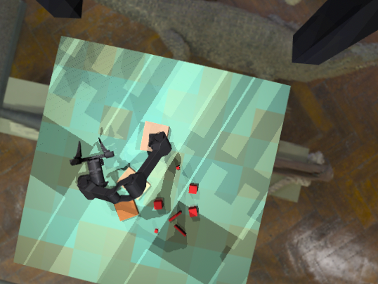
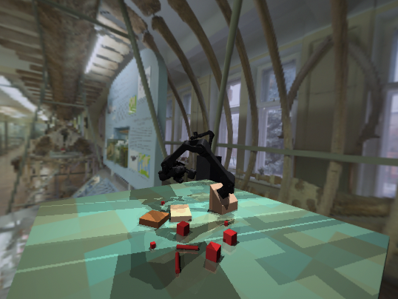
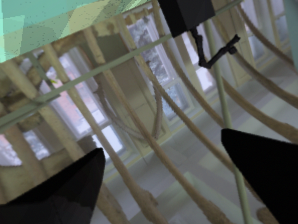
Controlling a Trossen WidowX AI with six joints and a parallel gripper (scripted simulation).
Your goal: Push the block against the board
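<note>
Now: the tan square block 220 mm ahead of my gripper tip, 170 mm to the left of it and 200 mm below it. The rest, counted from my gripper tip: brown board 360 mm ahead, 140 mm to the left, 200 mm below.
</note>
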